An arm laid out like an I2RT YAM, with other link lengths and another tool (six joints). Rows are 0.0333 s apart.
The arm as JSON. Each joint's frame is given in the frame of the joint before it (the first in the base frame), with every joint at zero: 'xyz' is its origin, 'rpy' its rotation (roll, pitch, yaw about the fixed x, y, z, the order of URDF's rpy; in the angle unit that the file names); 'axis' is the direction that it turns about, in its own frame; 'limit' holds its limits. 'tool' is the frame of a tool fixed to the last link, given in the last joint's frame.
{
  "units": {
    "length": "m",
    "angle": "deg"
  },
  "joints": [
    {
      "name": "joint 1",
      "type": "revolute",
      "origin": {
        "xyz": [
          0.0,
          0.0,
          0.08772
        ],
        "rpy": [
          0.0,
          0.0,
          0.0
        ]
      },
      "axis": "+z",
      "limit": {
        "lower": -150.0,
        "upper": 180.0
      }
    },
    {
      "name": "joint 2",
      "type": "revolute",
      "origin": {
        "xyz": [
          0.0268,
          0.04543,
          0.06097
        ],
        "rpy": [
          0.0,
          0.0,
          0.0
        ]
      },
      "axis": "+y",
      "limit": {
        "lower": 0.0,
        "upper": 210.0
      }
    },
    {
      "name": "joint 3",
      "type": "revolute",
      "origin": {
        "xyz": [
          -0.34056,
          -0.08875,
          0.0
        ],
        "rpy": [
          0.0,
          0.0,
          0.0
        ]
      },
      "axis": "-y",
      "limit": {
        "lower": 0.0,
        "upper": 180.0
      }
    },
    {
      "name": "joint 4",
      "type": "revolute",
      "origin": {
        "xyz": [
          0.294,
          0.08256,
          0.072
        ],
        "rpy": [
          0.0,
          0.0,
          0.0
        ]
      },
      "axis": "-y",
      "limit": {
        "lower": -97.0,
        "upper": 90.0
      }
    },
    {
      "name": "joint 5",
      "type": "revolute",
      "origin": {
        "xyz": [
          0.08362,
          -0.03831,
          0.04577
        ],
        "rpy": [
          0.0,
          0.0,
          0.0
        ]
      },
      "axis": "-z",
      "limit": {
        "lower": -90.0,
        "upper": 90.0
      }
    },
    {
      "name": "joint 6",
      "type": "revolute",
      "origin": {
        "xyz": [
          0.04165,
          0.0,
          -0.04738
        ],
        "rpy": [
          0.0,
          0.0,
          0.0
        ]
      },
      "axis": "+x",
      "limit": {
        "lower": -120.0,
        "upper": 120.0
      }
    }
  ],
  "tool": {
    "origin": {
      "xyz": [
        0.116,
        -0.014,
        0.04
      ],
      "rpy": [
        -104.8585,
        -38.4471,
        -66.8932
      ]
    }
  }
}
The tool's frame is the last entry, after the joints.
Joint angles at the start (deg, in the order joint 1, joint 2, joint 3, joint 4, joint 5, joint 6):
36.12, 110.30, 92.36, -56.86, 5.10, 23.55
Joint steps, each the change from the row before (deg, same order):
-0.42, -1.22, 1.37, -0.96, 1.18, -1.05
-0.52, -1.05, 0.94, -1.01, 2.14, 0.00
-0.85, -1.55, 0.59, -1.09, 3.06, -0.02
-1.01, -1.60, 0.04, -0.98, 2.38, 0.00
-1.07, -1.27, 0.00, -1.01, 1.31, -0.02
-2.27, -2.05, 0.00, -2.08, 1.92, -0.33
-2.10, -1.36, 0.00, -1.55, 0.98, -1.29
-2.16, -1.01, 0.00, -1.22, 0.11, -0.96
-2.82, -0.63, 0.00, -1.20, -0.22, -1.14
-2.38, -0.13, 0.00, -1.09, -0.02, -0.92
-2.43, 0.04, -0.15, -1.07, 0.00, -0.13
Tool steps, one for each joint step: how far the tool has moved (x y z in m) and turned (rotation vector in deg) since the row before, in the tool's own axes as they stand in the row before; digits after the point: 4 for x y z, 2 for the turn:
0.0033, -0.0026, -0.0204, 0.91, 1.72, -0.80
0.0070, 0.0023, -0.0179, 0.33, 2.46, 0.54
0.0112, 0.0068, -0.0219, 0.11, 3.44, 0.97
0.0112, 0.0096, -0.0180, -0.09, 2.71, 1.16
0.0098, 0.0095, -0.0130, -0.19, 1.58, 1.13
0.0187, 0.0194, -0.0201, -0.85, 2.35, 2.07
0.0158, 0.0153, -0.0122, -1.06, 1.33, 0.91
0.0143, 0.0139, -0.0079, -0.74, 0.49, 1.20
0.0180, 0.0160, -0.0041, -1.08, 0.15, 1.63
0.0152, 0.0136, -0.0002, -1.39, 0.06, 1.43
0.0154, 0.0147, 0.0022, -1.42, -0.09, 2.24

